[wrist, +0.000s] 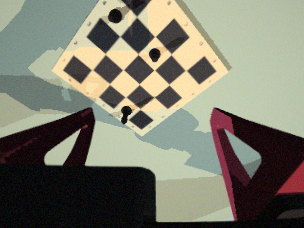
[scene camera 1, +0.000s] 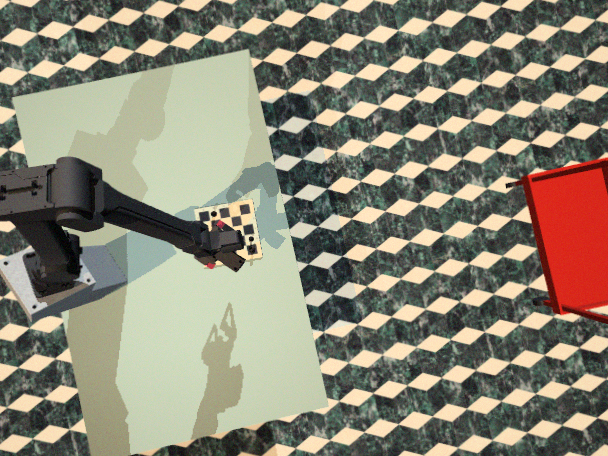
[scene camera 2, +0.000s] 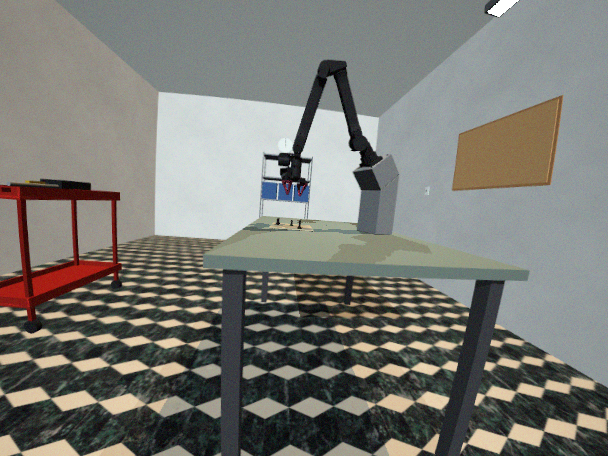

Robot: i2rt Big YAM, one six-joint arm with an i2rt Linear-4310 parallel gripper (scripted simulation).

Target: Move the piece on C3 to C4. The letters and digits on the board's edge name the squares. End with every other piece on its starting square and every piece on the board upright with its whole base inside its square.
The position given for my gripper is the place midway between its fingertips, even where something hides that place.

Note:
In view: my gripper (wrist: pixel 152 114) and a small chessboard (scene camera 1: pixel 240 215).
The small chessboard is seen too in the wrist view (wrist: pixel 109 63).

